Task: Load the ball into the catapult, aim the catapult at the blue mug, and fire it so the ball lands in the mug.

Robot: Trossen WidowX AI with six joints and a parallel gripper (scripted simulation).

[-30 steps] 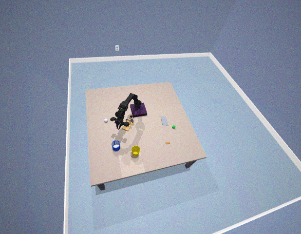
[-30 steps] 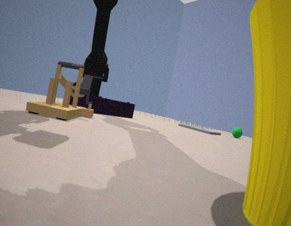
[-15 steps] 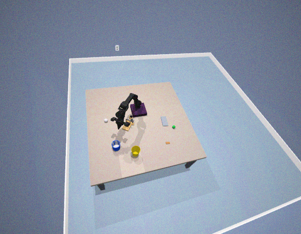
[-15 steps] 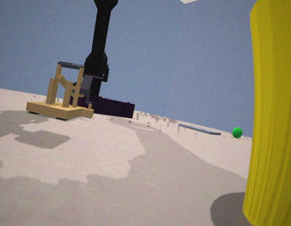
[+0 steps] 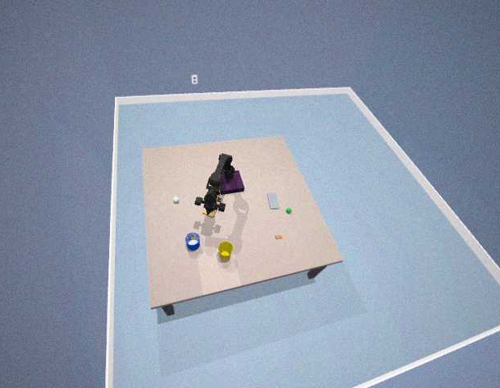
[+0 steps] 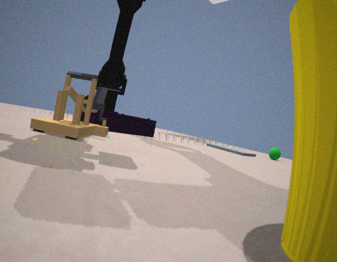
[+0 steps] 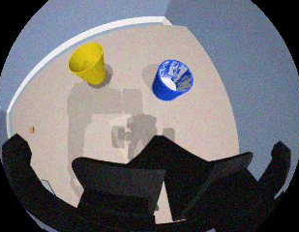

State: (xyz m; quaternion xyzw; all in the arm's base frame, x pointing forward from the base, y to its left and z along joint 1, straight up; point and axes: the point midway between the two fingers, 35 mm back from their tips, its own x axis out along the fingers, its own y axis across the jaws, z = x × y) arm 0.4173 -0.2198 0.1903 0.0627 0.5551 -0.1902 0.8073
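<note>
The small black ball lies 26 cm behind my gripper tip, 15 cm below it and 11 cm to the left of it. Also, from my gripper tip: wooden catapult: 20 cm behind, 16 cm below, 9 cm to the left; then blue mug: 18 cm below, 11 cm to the right, 10 cm ahead; then yellow cup: 21 cm ahead, 18 cm below, 8 cm to the left.
</note>
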